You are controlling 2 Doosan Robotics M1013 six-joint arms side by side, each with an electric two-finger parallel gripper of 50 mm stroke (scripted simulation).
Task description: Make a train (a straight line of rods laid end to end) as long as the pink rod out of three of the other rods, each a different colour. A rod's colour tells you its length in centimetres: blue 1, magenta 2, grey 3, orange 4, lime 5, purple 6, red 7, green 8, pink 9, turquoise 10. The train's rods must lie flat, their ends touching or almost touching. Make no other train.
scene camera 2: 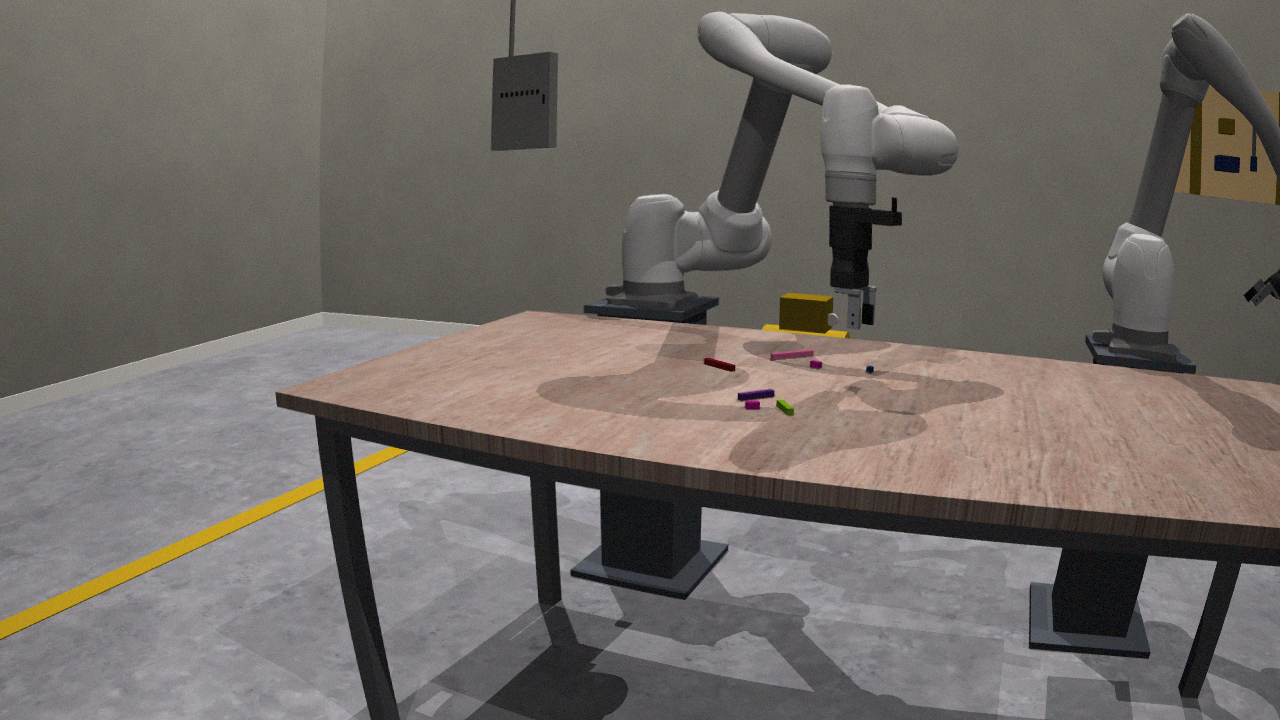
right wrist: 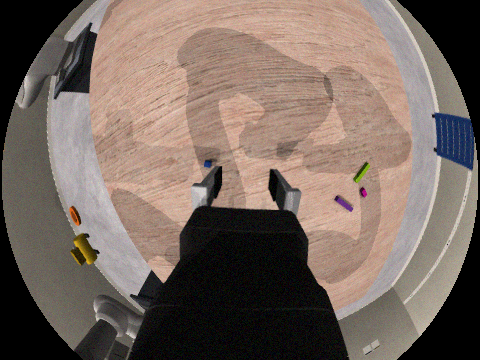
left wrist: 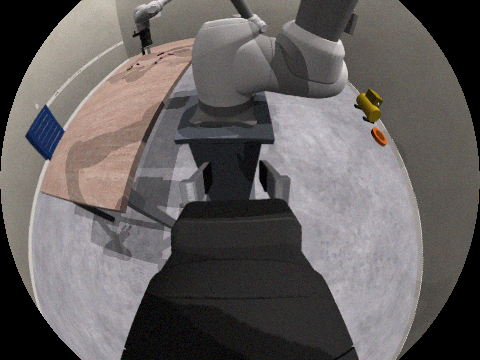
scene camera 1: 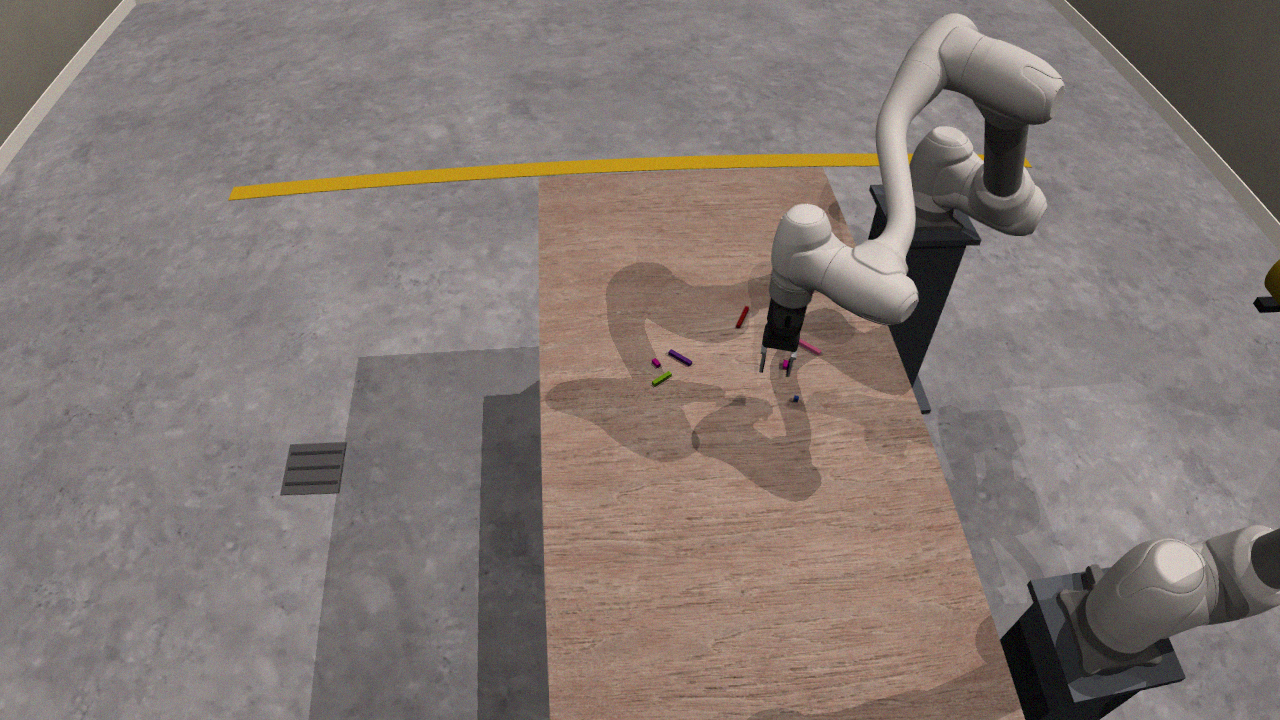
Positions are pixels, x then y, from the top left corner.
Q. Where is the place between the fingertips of my left gripper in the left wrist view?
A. At 235, 171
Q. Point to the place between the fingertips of my right gripper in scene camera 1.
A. At 774, 371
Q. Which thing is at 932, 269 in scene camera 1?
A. An arm pedestal.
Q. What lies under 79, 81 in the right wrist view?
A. An arm pedestal.
